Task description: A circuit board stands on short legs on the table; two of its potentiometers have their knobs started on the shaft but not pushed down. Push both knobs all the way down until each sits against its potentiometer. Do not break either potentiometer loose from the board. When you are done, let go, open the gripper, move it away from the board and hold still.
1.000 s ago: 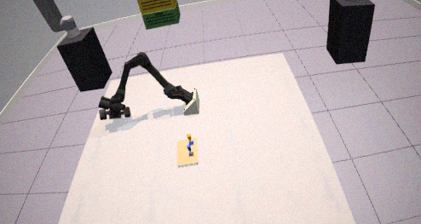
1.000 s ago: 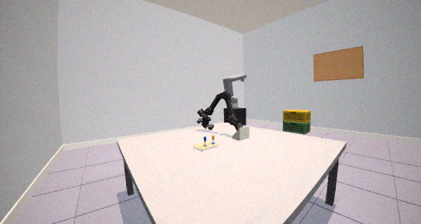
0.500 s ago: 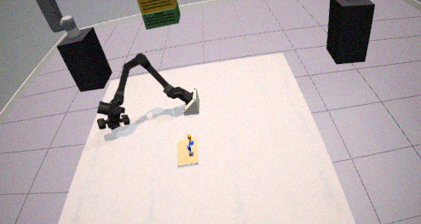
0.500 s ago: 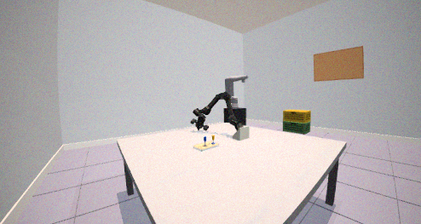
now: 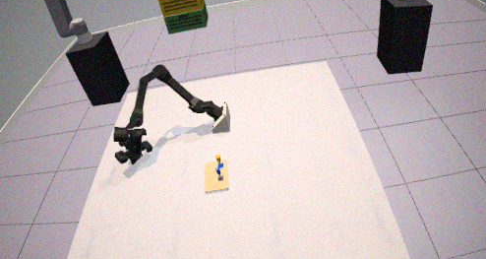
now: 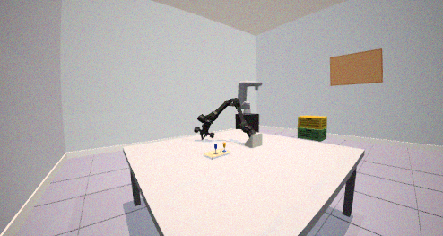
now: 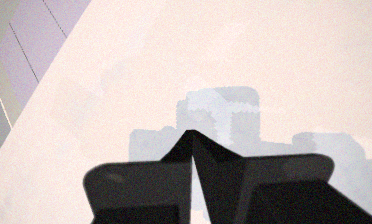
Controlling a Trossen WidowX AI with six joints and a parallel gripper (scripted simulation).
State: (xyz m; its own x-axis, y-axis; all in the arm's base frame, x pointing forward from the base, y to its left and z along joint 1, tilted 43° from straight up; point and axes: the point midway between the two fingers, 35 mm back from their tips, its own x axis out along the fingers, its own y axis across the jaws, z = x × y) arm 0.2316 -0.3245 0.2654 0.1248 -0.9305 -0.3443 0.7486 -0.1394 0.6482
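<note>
My gripper tip is now 460 mm to the right of the orange knob, 70 mm short of it and 60 mm below it. Round my gripper tip: blue knob (460 mm to the left, 140 mm ahead, 70 mm above).
</note>
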